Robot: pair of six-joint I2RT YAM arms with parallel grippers.
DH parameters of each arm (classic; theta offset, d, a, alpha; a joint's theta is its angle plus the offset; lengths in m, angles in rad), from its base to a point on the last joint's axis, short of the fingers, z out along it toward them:
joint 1: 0 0.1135 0.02 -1.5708
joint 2: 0 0 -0.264 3.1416
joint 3: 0.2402 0 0.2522 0
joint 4: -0.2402 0 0.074 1.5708
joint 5: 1.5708 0 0 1.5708
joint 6: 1.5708 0.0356 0 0
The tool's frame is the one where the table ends.
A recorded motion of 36 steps. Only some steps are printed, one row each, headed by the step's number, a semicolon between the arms.
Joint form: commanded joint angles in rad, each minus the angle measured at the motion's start. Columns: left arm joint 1, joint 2, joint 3, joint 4, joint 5, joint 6; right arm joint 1, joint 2, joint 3, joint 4, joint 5, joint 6.
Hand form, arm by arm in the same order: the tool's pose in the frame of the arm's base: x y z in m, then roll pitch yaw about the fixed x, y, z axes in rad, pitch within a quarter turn. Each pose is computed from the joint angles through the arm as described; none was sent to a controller.
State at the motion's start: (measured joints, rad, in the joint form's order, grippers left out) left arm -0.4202 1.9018 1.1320 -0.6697 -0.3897 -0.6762; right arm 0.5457 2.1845 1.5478 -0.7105 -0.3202 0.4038
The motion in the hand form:
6: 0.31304 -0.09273 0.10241 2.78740 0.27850 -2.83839; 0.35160 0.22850 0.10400 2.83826 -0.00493 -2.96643
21: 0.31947 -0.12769 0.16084 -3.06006 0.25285 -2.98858; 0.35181 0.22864 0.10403 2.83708 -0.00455 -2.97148
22: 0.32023 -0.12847 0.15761 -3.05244 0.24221 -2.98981; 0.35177 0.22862 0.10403 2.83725 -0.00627 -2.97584
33: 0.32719 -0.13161 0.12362 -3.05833 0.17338 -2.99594; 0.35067 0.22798 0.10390 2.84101 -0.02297 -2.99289
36: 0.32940 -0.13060 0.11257 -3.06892 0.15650 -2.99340; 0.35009 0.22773 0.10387 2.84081 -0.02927 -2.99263
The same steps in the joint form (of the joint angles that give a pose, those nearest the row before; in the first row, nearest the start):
6: 0.0851 0.0664 -0.0332 -0.0313 -0.0572 -0.0122; 0.0069 0.0420 -0.0183 -0.0530 0.0370 -0.0099
21: 0.0339 -0.0801 0.0309 0.0168 0.3315 0.1549; 0.0069 0.0420 -0.0183 -0.0507 0.0366 -0.0046
22: 0.0339 -0.0698 0.0309 0.0217 0.3437 0.1549; 0.0069 0.0420 -0.0183 -0.0511 0.0366 0.0000
33: 0.0362 0.0366 0.0309 0.0660 0.3746 0.1553; 0.0069 0.0420 -0.0183 -0.0630 0.0355 0.0179
36: 0.0412 0.0706 0.0309 0.0801 0.3742 0.1560; 0.0069 0.0419 -0.0183 -0.0687 0.0328 0.0179

